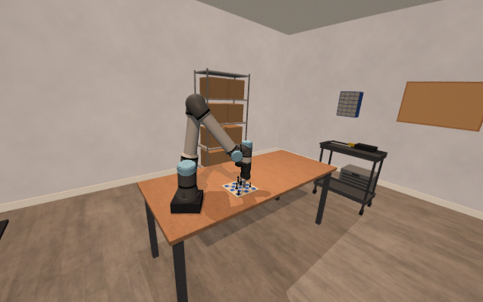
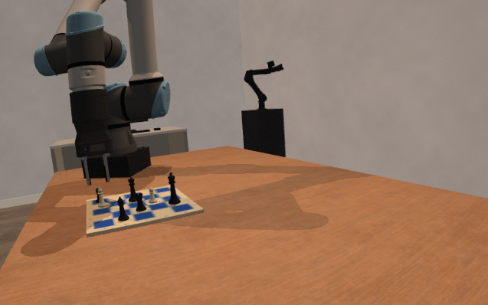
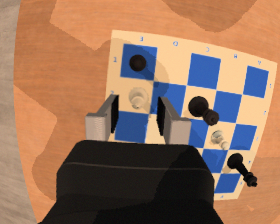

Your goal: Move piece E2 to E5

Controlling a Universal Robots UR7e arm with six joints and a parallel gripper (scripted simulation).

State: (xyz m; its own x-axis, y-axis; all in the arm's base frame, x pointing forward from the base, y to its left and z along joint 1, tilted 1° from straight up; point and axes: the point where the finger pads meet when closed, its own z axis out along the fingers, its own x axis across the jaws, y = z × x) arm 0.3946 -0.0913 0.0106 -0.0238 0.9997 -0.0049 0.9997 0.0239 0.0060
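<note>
The white pawn lies 50 mm below my hand. The rest, counted from my hand: blue-and-cream chessboard 70 mm to the left, 70 mm below, 40 mm ahead; tall black chess piece 140 mm to the left, 80 mm ahead, 40 mm below.
</note>
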